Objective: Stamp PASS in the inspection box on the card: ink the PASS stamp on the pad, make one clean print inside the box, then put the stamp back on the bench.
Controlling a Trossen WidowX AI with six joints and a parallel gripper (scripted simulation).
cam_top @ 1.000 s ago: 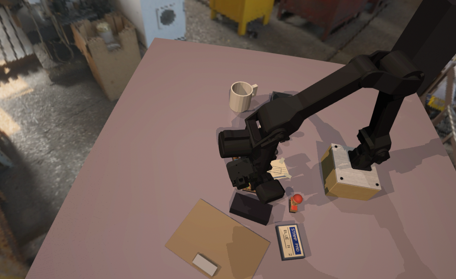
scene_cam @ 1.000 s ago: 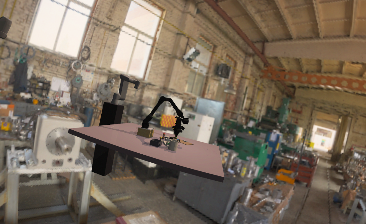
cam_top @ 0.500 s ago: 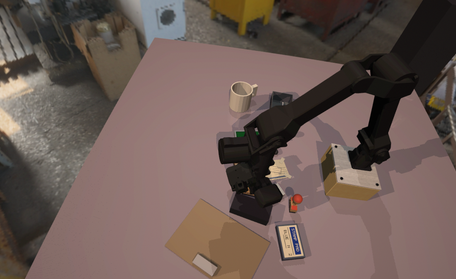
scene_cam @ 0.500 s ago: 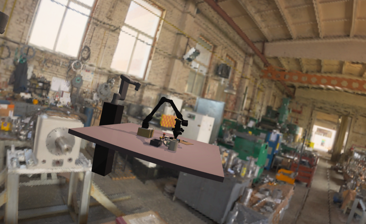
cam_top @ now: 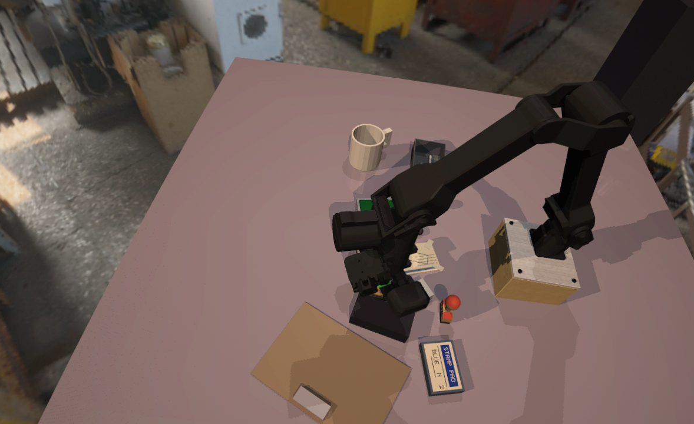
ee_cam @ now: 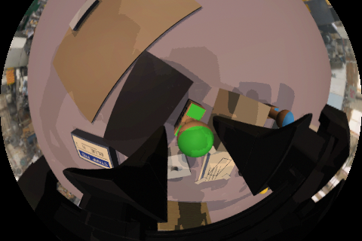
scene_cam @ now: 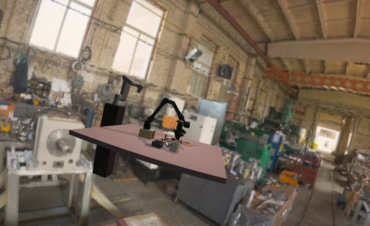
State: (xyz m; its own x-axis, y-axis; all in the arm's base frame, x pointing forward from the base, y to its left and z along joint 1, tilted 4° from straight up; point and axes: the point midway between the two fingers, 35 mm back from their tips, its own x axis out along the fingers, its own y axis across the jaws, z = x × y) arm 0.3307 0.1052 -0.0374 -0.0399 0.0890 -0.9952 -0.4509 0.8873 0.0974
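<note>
Right now the green-knobbed PASS stamp is 20 mm below my gripper tip. Round my gripper tip: brown box (60 mm to the right, 20 mm ahead, 10 mm below); blue-knobbed stamp (120 mm to the right, 40 mm ahead, 20 mm below); black square pad (50 mm to the left, 20 mm below, 10 mm behind).
</note>
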